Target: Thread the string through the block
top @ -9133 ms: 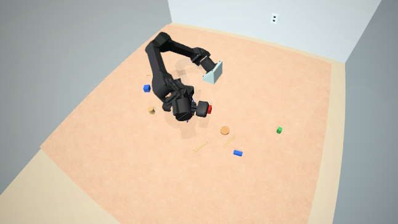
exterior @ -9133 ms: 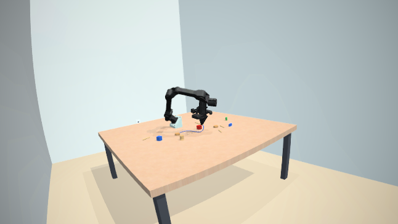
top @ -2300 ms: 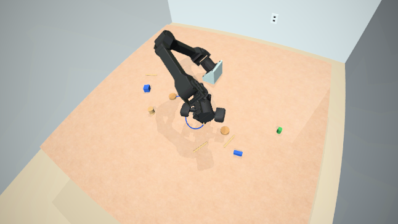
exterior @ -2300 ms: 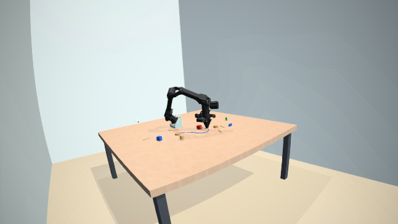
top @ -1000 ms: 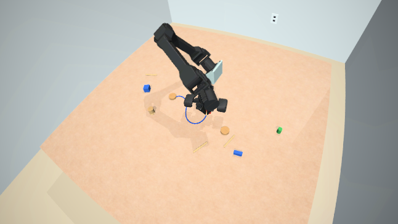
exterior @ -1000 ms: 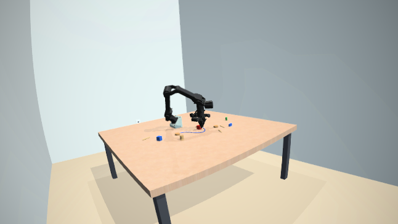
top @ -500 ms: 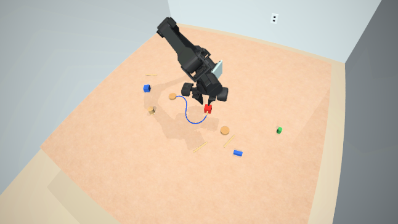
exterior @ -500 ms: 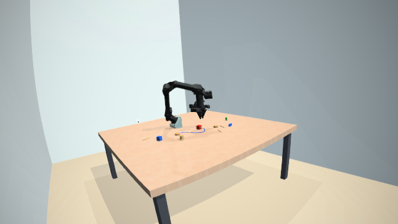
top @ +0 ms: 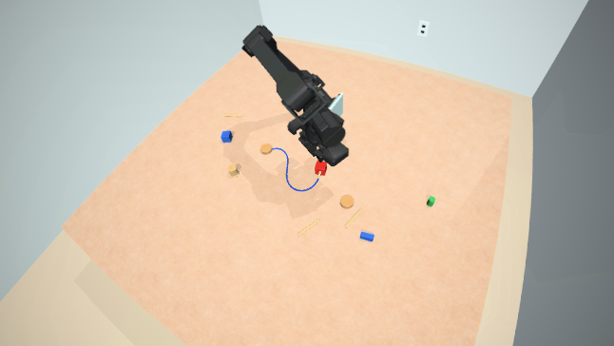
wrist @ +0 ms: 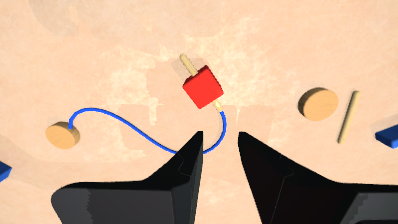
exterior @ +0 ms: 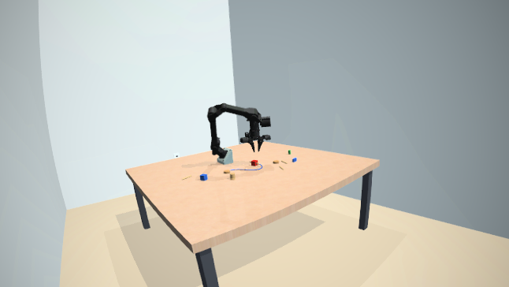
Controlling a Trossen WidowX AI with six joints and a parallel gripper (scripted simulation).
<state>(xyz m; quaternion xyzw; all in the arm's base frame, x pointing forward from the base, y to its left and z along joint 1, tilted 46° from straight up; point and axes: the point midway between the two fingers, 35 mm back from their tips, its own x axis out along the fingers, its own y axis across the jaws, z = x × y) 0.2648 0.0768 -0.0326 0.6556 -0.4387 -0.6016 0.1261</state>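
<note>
My gripper tip is 7 cm above the red block and 2 cm past it. The rest, counted from my gripper tip: green cylinder (34 cm to the left, 7 cm below, 2 cm behind); then wooden spool (27 cm to the right, 9 cm ahead, 7 cm below); then thin wooden stick (7 cm below, 1 cm behind).
</note>
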